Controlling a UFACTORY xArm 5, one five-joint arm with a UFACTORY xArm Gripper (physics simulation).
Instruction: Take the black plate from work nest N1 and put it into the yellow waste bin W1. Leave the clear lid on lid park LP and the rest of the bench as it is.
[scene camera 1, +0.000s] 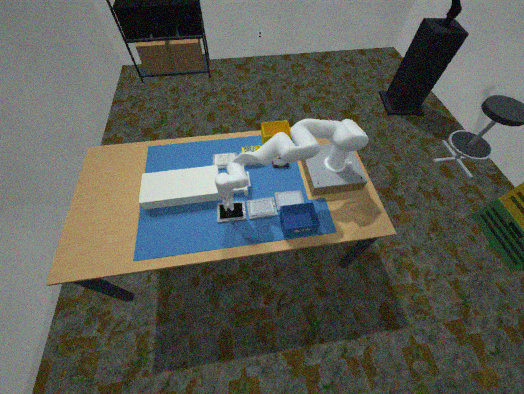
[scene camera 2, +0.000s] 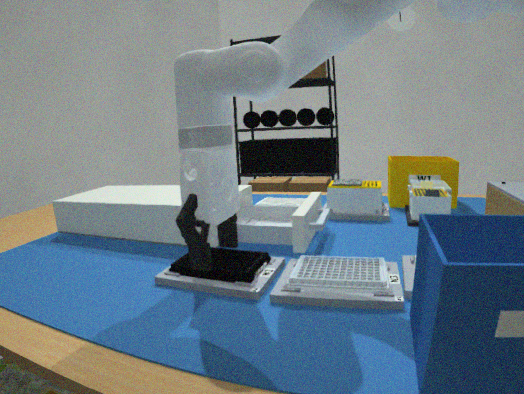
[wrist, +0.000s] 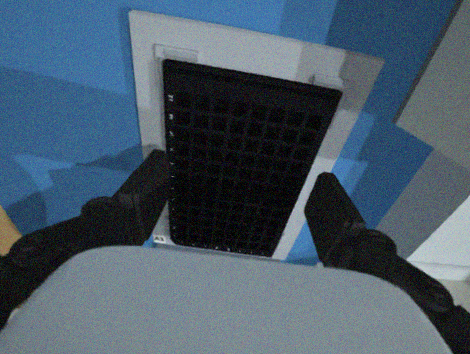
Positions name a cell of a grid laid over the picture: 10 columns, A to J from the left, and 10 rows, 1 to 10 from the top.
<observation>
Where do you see a black plate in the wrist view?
F5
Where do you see a long white device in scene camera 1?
D5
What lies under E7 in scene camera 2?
A black plate.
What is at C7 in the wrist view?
My gripper.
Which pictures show the long white device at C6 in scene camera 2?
Scene camera 1, scene camera 2 and the wrist view: all of them.
</observation>
